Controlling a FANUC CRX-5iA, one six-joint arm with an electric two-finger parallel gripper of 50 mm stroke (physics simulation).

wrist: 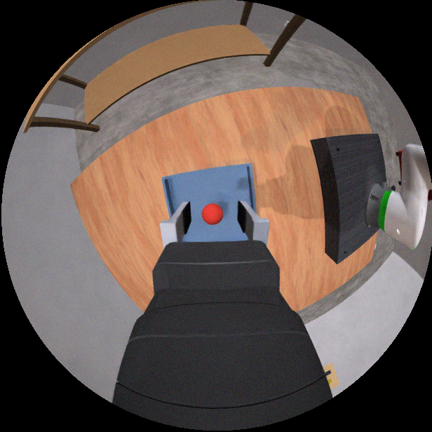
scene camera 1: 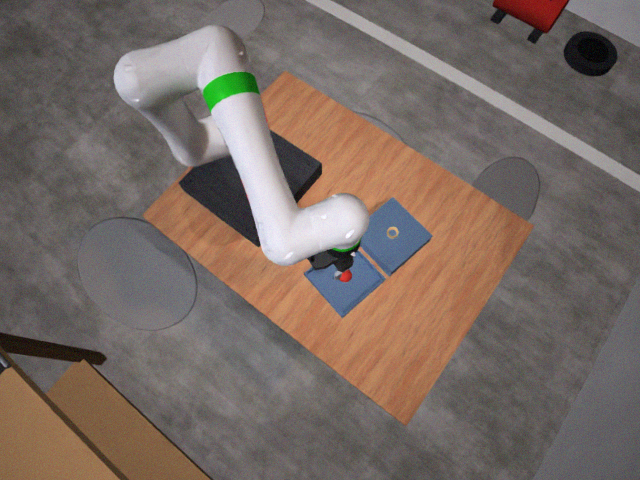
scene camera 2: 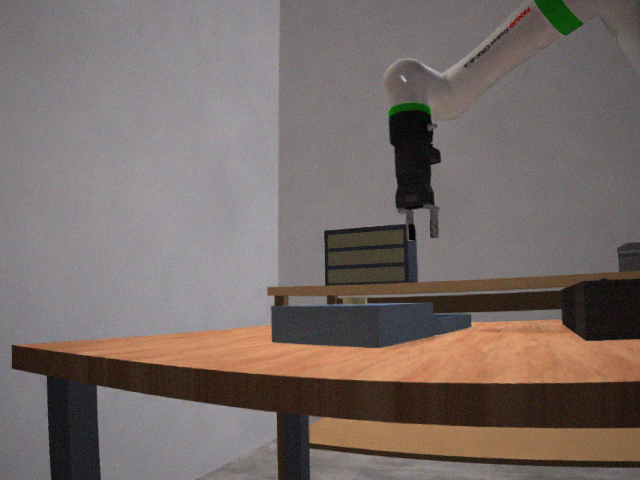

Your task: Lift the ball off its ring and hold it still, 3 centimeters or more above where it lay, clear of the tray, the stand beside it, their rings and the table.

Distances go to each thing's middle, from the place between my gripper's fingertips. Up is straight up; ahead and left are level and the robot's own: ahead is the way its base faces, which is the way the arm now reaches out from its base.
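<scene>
Blue walled tray (scene camera 1: 343,296): from my hand, 20 mm ahead, 50 mm to the left, 170 mm below. Blue stand (scene camera 2: 354,323): from my hand, 70 mm ahead, 250 mm to the left, 150 mm below. Going by their middles, the blue walled tray is the nearest to my hand of the things named here.
</scene>
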